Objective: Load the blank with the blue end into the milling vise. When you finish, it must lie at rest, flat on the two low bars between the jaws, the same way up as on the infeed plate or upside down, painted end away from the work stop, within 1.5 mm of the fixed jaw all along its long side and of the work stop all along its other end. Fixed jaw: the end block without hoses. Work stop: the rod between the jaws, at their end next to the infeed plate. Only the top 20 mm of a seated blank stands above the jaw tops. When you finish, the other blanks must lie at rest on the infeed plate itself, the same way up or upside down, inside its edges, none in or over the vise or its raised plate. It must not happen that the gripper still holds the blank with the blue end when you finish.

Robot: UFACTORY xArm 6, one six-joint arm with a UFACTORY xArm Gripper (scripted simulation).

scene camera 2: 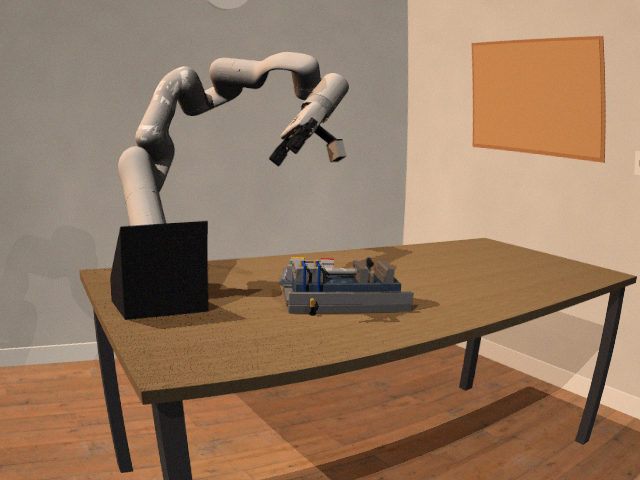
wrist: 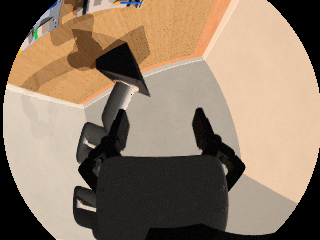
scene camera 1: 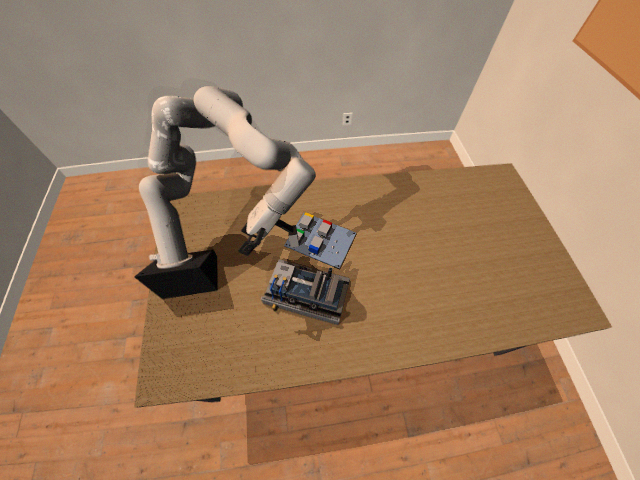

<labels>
my gripper: scene camera 2; wrist 160, 116; scene camera 1
same spot on my gripper: (scene camera 2: 294, 144) = (scene camera 1: 243, 252)
</labels>
